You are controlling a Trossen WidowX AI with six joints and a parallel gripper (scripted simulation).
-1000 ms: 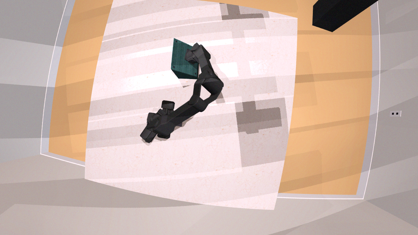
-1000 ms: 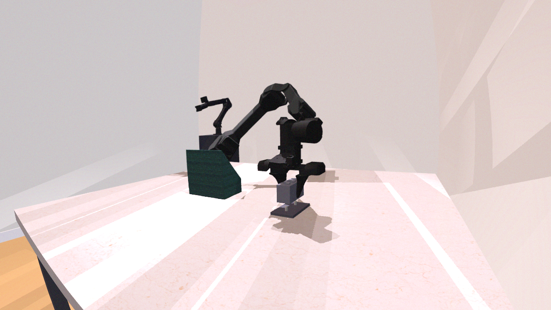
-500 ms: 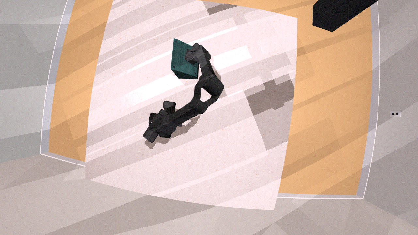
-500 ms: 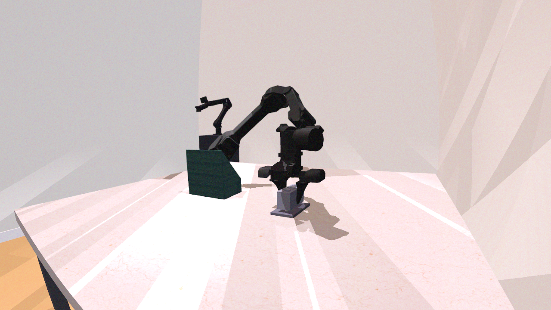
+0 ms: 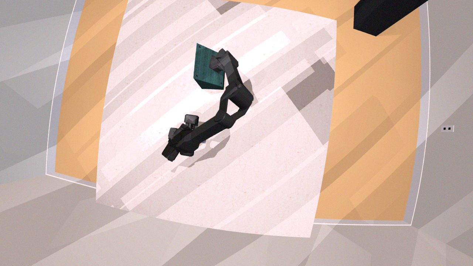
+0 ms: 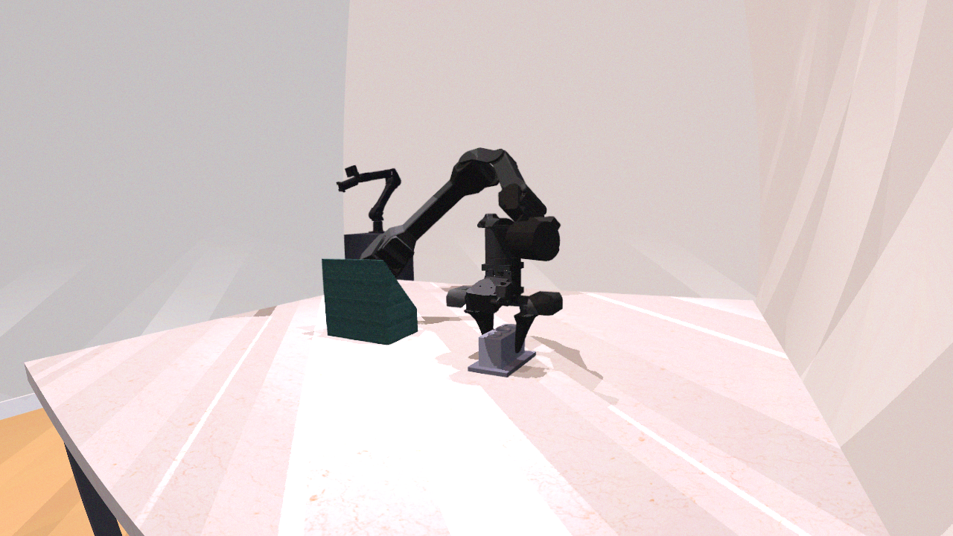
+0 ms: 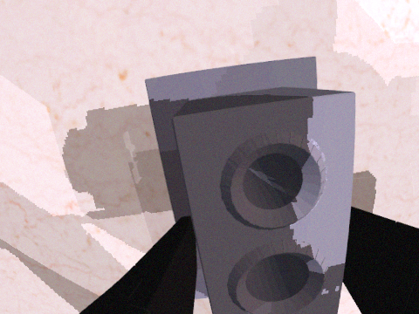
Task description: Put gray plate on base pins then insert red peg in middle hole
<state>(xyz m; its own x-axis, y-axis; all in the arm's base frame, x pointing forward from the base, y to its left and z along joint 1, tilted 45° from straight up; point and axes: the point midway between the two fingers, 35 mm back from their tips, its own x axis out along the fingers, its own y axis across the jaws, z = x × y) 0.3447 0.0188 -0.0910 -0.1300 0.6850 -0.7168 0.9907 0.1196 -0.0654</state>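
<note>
Right now my gripper tip is 2 cm below the gray plate. Round my gripper tip: flat base 1 cm below; red peg 13 cm behind, 18 cm to the left, 2 cm above.
</note>
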